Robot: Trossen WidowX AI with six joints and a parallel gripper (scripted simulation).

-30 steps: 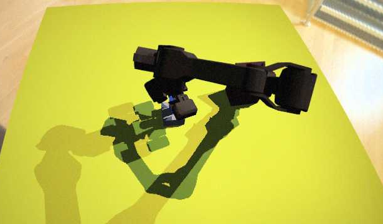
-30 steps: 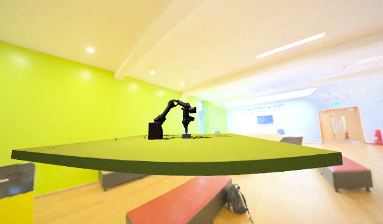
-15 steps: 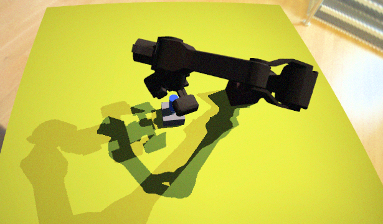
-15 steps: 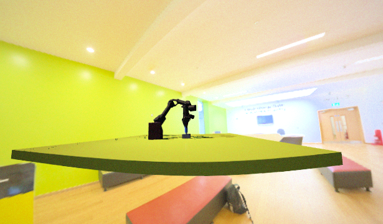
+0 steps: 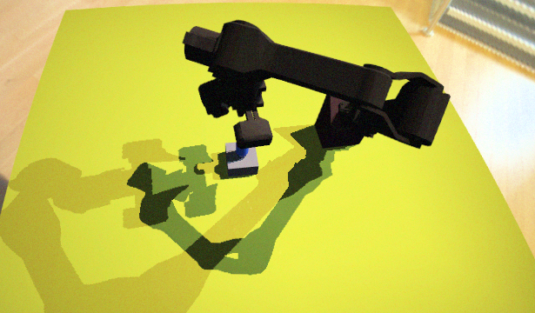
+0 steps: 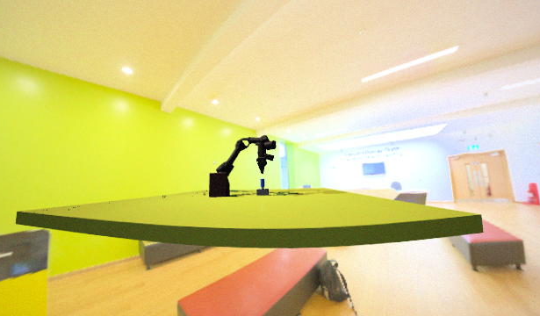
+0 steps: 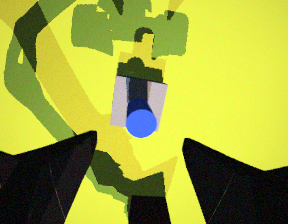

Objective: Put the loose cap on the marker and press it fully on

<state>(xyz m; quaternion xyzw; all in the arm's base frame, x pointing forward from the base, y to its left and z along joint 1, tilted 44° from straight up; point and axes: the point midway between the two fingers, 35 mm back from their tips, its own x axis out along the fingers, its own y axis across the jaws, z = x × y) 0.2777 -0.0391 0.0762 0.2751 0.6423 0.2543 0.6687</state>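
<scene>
My gripper tip is 6 cm above the blue cap. Also, from my gripper tip: holder block: 12 cm below.
</scene>
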